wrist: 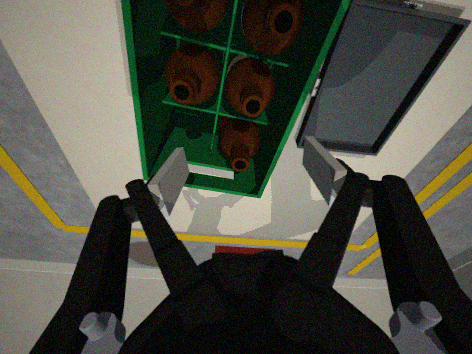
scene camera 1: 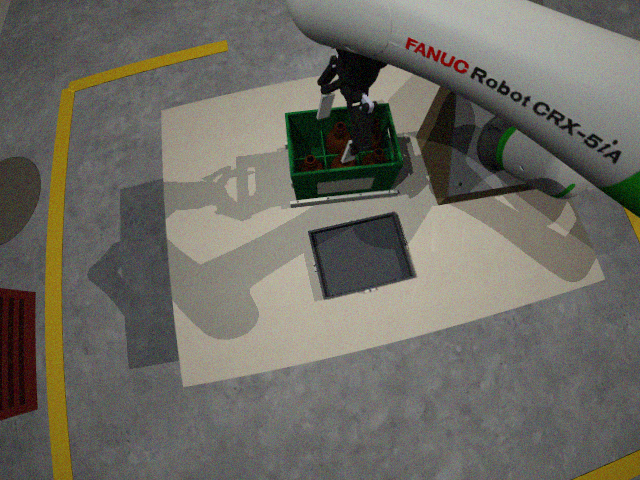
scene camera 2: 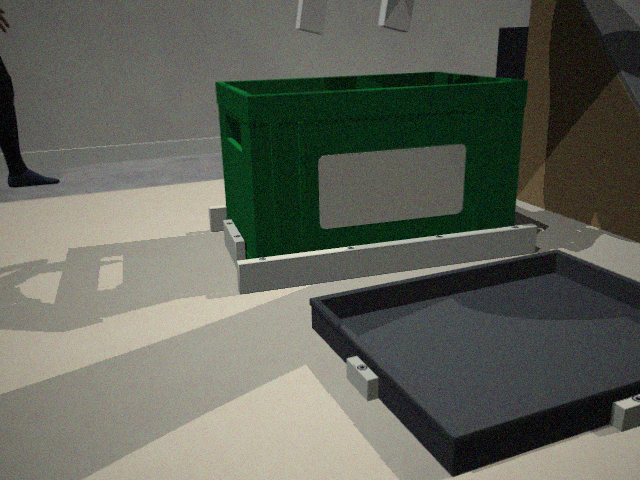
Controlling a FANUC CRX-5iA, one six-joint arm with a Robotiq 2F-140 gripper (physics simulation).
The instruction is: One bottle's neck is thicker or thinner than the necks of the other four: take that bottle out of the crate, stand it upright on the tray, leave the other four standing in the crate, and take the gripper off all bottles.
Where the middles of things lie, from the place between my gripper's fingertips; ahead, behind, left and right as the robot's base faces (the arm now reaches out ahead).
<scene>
Right now the dark tray [scene camera 2: 483,363] is 240 mm to the left of my hand, 210 mm below it and 10 mm behind it.
</scene>
